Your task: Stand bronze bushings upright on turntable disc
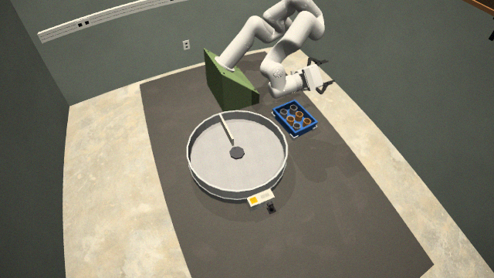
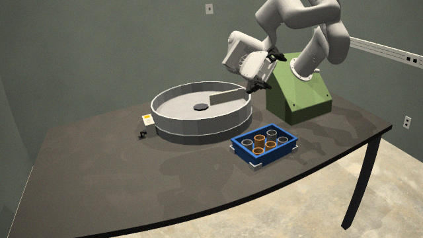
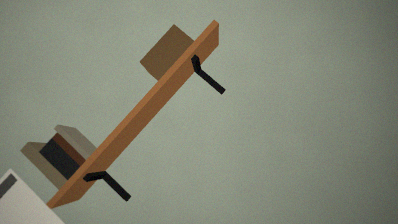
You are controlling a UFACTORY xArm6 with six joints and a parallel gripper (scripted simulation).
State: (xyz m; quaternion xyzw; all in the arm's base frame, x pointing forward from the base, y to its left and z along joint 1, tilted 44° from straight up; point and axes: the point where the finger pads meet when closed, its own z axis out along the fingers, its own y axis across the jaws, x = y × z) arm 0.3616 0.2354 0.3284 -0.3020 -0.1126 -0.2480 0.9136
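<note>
Right now the blue crate is 300 mm below my hand, 120 mm to the right of it and 20 mm behind it. The rest, counted from my hand: grey turntable disc: 450 mm to the right, 270 mm below, 120 mm ahead.
</note>
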